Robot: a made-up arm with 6 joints.
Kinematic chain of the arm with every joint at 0, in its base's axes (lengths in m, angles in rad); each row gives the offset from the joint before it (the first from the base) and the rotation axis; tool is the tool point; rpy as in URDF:
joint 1: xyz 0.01 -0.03 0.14 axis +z
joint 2: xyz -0.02 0 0.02 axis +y
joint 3: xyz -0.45 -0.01 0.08 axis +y
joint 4: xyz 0.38 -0.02 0.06 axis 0.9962 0 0.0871
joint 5: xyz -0.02 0 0.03 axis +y
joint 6: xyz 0.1 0.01 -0.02 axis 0.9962 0 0.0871
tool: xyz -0.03 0 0.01 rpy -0.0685 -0.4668 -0.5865
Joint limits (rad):
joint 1: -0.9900..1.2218
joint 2: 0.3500..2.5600
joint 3: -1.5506..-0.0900
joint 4: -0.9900..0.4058
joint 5: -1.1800..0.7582
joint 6: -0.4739..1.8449
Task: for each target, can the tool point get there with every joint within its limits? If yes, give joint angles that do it. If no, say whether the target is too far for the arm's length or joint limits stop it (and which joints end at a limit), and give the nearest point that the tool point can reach.
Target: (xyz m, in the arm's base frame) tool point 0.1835 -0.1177 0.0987
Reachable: yes | joints -0.2848 2.0786 -0.2066 -0.2433 0.3539 1.2224
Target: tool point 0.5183 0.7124 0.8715
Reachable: no: too far | nearest point 0.3421 0.4551 0.6303 | short by 0.394 m
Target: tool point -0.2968 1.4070 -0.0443
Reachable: no: too far | nearest point 0.2026 0.6458 0.0555 | short by 0.916 m
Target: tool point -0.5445 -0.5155 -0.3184
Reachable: no: joint limits stop it (at a limit: joint 1, joint 2, joint 4, joint 5) | nearest point 0.0769 -0.2503 -0.0550 | short by 0.725 m
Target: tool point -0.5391 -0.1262 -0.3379
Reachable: no: joint limits stop it (at a limit: joint 1, joint 2, joint 3, joint 4, joint 6) | nearest point 0.0390 -0.1733 -0.0177 | short by 0.663 m
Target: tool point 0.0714 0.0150 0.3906
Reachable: yes | joints 0.6696 0.5692 -0.2059 -0.8768 -0.2204 0.3245
